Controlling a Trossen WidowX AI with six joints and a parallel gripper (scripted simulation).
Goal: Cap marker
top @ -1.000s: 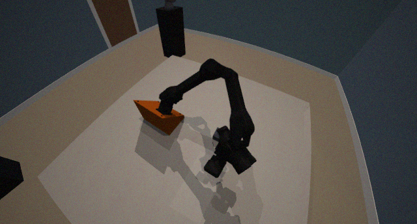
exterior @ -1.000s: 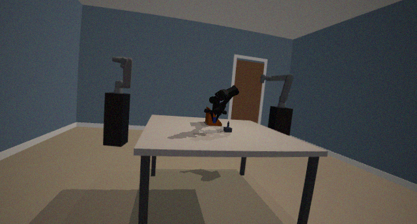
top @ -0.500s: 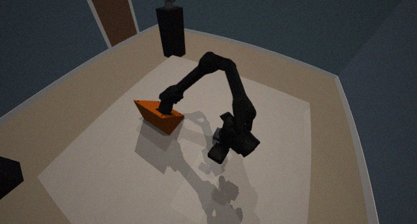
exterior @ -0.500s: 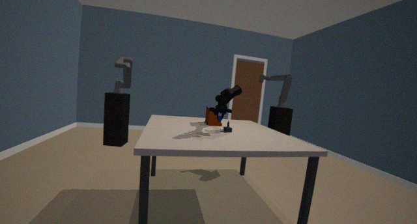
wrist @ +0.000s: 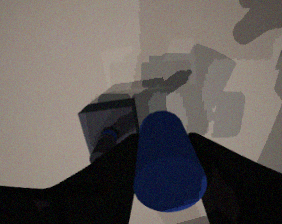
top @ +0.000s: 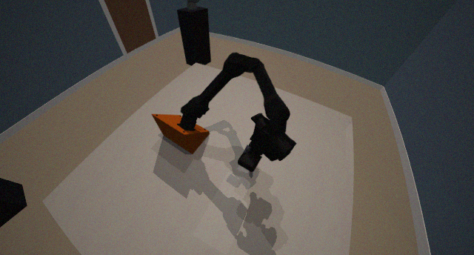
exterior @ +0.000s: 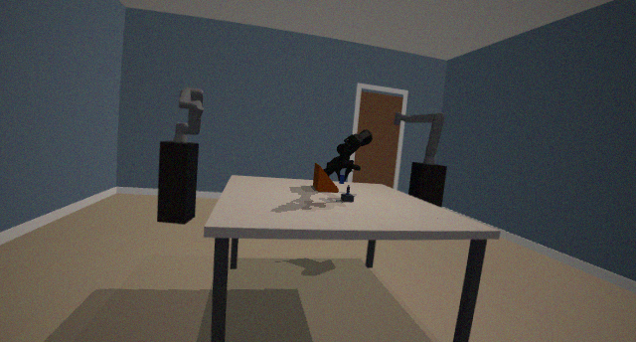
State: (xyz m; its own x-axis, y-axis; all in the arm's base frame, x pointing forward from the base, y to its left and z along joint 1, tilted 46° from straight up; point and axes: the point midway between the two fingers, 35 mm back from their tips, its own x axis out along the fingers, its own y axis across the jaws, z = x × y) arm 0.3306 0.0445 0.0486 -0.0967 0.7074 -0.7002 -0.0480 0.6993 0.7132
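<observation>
Now: the holder block 10 cm below my gripper tip, 5 cm to the left of it and 4 cm behind it. Round my gripper tip: blue cap 1 cm above.
</observation>
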